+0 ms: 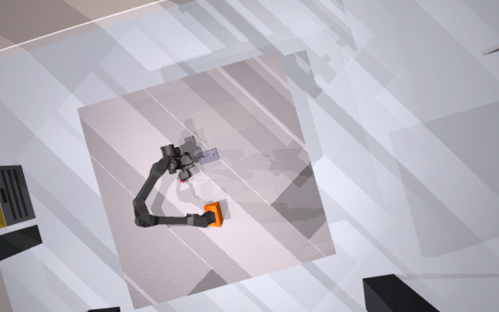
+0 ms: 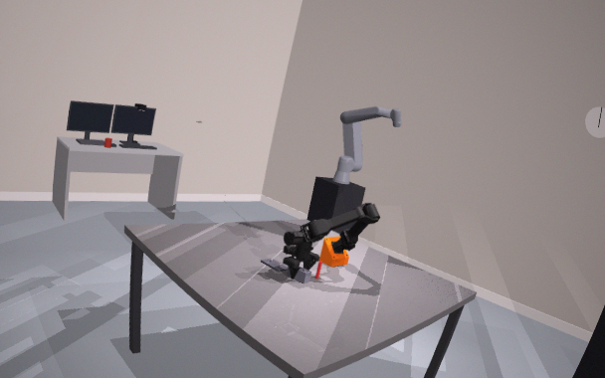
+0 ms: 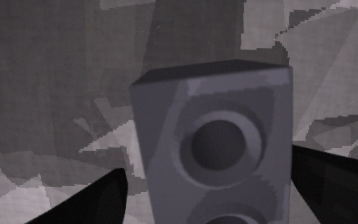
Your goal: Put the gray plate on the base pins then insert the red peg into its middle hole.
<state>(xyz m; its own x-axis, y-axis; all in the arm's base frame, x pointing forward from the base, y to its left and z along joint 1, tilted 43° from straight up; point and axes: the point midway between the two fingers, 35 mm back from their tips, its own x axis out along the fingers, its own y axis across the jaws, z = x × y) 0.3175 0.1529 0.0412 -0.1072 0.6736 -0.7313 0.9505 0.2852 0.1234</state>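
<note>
Now: gripper tip 20 mm short of the gray base and 150 mm to the left of it. Also, from my gripper tip: red peg 100 mm behind, 10 mm to the left, 30 mm above; then gray plate 30 mm above.
</note>
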